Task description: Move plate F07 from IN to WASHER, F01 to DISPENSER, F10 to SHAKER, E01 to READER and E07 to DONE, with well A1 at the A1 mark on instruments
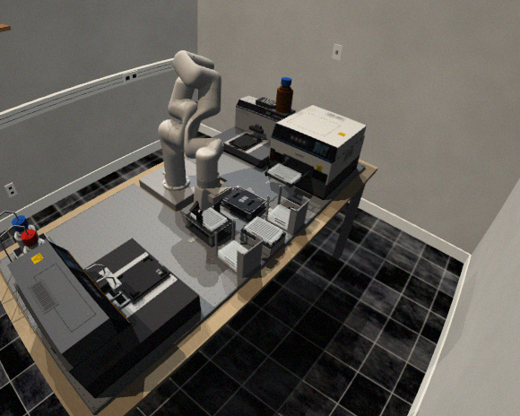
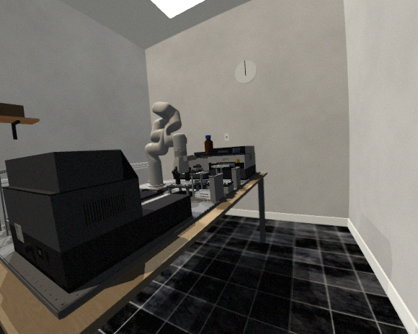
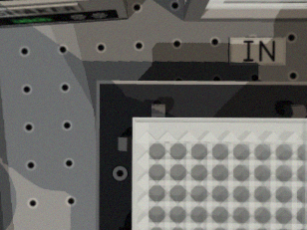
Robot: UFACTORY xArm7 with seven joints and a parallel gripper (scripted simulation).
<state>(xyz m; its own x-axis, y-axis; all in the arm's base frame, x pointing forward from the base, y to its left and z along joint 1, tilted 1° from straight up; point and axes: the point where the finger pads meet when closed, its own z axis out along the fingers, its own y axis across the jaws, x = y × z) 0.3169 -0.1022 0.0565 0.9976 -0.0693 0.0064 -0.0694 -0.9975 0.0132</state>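
My gripper is now 2 cm above the regrip nest RG. Also, from my hand: nest N6: 21 cm to the left, 4 cm below, 1 cm ahead; DONE label: 25 cm to the left, 11 cm ahead, 8 cm below; RG label: 8 cm to the right, 8 cm below, 1 cm behind.
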